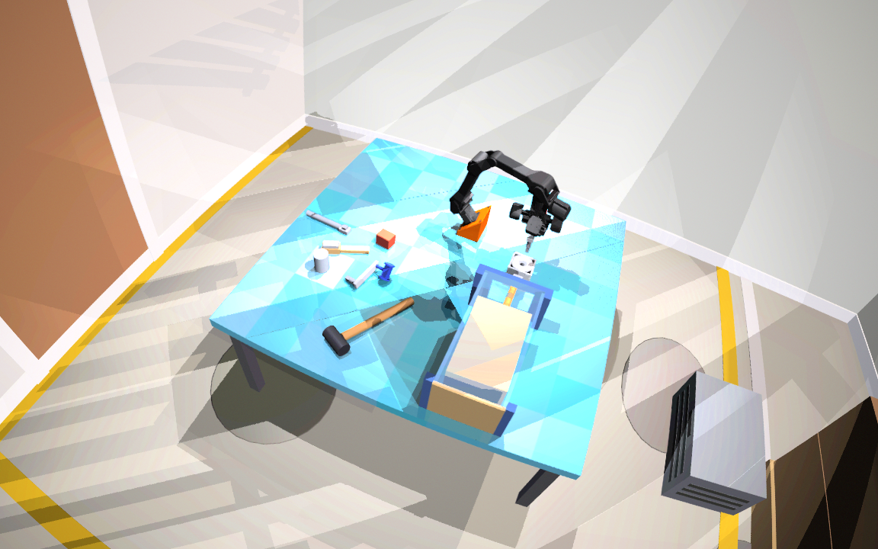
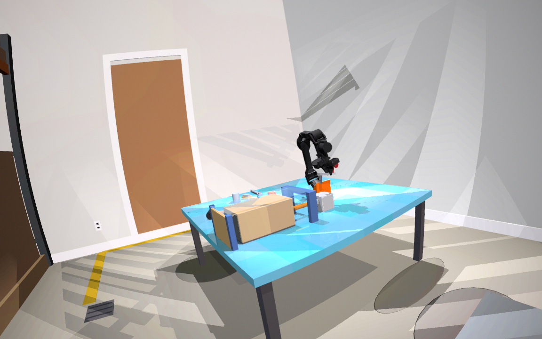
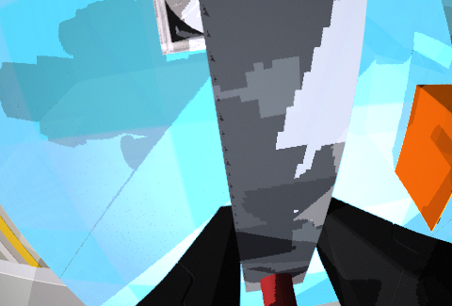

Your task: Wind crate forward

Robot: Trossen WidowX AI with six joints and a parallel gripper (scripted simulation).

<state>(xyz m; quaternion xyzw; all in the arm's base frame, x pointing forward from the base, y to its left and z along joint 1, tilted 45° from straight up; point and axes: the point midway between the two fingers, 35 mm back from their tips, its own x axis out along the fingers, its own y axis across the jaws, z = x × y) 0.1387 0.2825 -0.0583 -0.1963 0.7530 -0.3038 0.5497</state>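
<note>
My gripper tip is now 10 mm short of the winch handle and 20 mm below it. The rest, counted from my gripper tip: clear-panelled cubby (480 mm ahead, 20 mm to the right, 70 mm below); then red knob (30 mm behind, 40 mm above); then grey winch (60 mm ahead, 10 mm to the right, 150 mm below).
</note>
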